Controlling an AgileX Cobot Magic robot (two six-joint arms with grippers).
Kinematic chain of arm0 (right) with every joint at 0, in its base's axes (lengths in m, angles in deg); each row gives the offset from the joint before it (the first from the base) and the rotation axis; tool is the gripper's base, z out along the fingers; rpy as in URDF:
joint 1: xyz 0 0 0.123 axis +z
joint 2: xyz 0 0 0 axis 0.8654 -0.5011 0
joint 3: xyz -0.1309 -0.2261 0.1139 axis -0.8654 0.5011 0
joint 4: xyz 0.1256 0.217 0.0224 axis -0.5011 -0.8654 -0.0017
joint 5: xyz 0 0 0 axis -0.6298 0.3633 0.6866
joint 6: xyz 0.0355 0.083 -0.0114 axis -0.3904 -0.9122 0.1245
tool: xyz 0 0 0 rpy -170.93 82.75 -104.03
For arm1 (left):
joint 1: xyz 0 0 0.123 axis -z
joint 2: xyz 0 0 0 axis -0.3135 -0.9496 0
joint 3: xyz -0.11 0.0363 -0.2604 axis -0.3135 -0.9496 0
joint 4: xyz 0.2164 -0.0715 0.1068 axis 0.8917 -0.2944 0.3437
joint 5: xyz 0 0 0 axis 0.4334 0.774 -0.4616
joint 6: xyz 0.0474 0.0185 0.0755 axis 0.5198 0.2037 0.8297
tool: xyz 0 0 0 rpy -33.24 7.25 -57.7
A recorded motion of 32 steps. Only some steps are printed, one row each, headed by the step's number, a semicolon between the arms.
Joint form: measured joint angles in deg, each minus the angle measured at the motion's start. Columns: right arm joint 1, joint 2, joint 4, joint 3, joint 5, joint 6; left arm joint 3, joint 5, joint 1, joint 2, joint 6, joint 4.
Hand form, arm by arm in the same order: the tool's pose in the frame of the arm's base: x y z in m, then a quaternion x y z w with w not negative. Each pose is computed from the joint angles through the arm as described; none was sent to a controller.
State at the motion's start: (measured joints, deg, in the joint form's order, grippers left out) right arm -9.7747 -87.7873 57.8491 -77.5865 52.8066 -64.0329; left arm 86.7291 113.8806 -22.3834 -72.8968 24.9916 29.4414
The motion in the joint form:
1: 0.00 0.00 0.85 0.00 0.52 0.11; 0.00 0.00 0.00 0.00 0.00 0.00
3: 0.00 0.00 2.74 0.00 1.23 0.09; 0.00 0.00 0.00 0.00 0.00 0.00
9: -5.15 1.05 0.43 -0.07 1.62 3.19; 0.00 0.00 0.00 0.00 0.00 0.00
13: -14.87 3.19 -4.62 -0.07 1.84 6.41; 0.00 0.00 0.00 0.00 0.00 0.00
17: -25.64 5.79 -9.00 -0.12 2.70 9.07; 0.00 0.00 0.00 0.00 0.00 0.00
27: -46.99 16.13 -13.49 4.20 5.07 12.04; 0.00 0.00 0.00 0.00 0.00 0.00
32: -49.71 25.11 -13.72 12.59 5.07 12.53; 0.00 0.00 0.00 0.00 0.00 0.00
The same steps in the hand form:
1: 0.2606 0.2786 0.2817 -0.30401 0.93336 -0.02325 0.18940; -0.0113 -0.0009 0.2650 -0.00218 0.88077 0.03275 0.47241
3: 0.2620 0.2761 0.2822 -0.30757 0.93088 -0.03985 0.19309; -0.0113 -0.0009 0.2650 -0.00218 0.88077 0.03275 0.47241
9: 0.2810 0.2512 0.2884 -0.28379 0.94003 -0.03436 0.18609; -0.0113 -0.0009 0.2650 -0.00218 0.88077 0.03275 0.47241
13: 0.3097 0.2018 0.3007 -0.21604 0.95960 -0.01037 0.17994; -0.0113 -0.0009 0.2650 -0.00218 0.88077 0.03275 0.47241
17: 0.3305 0.1420 0.3162 -0.13573 0.97389 0.00797 0.18181; -0.0113 -0.0009 0.2650 -0.00218 0.88077 0.03275 0.47241
27: 0.3123 0.0158 0.3536 0.03169 0.97770 0.00995 0.20737; -0.0113 -0.0009 0.2650 -0.00218 0.88077 0.03275 0.47241
32: 0.2686 0.0009 0.3571 0.05104 0.97581 0.00641 0.21248; -0.0113 -0.0009 0.2650 -0.00218 0.88077 0.03275 0.47241

